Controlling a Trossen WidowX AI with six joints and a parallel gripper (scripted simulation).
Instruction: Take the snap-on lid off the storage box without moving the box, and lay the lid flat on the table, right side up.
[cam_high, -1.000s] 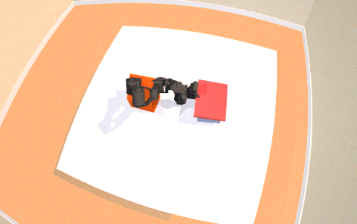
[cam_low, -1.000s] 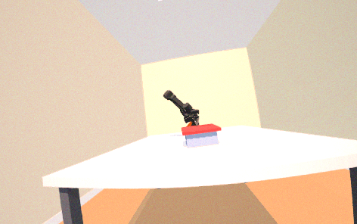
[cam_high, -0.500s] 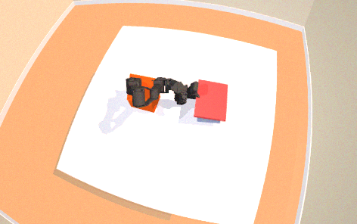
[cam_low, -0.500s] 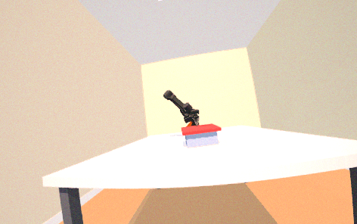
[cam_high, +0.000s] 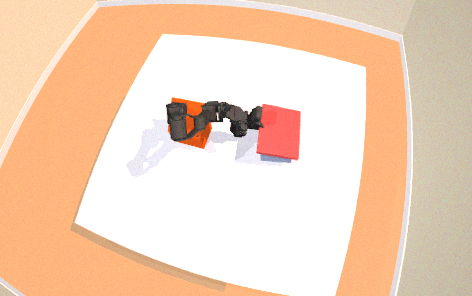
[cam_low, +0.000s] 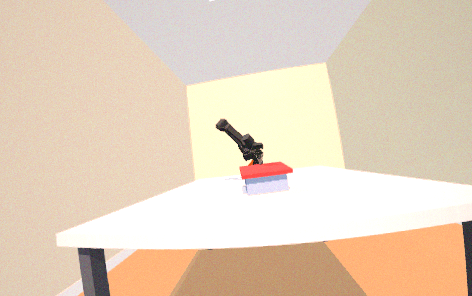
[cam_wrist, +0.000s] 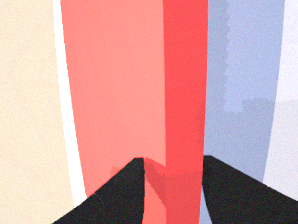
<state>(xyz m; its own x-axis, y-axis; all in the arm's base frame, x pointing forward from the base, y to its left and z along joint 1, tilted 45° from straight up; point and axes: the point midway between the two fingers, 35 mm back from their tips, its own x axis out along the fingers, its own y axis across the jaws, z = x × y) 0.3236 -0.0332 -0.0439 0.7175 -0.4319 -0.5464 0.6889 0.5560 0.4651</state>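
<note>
My gripper tip is now 80 mm short of the red lid, 10 mm to the right of it and 10 mm above it. From my gripper tip the other things lie so: storage box 70 mm below, 70 mm ahead, 10 mm to the left.
</note>
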